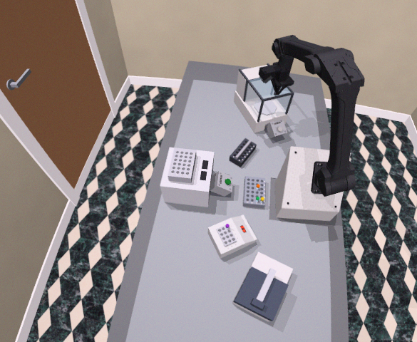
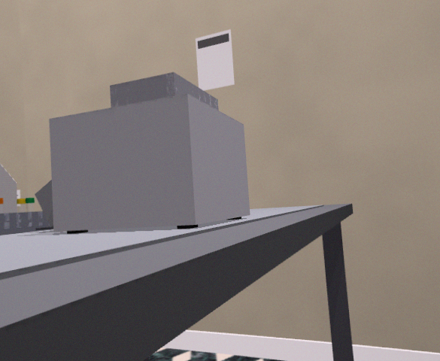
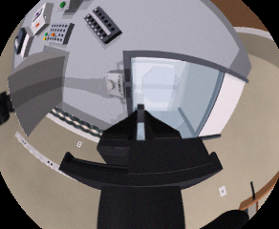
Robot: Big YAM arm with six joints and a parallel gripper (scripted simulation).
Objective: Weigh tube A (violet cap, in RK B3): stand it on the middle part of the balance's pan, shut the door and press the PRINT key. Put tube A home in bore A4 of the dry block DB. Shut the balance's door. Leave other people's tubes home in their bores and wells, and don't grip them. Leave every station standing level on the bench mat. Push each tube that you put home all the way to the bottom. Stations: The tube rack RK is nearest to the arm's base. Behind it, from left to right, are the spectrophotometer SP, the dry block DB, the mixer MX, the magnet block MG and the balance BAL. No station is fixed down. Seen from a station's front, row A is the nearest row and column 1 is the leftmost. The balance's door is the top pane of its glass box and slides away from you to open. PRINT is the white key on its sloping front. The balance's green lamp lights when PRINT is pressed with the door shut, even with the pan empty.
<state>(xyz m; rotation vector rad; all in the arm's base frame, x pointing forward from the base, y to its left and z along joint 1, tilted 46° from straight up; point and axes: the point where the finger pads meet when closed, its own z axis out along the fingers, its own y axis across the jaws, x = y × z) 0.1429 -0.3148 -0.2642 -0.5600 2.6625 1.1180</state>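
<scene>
The balance door lies 10 mm ahead of my hand, 30 mm to the right of it and 10 mm below it. The rest, counted from my hand: tube rack RK: 90 mm ahead, 390 mm to the left, 200 mm below; black magnet block MG: 130 mm ahead, 190 mm to the left, 200 mm below; white PRINT key: 40 mm behind, 80 mm to the left, 150 mm below.
</scene>
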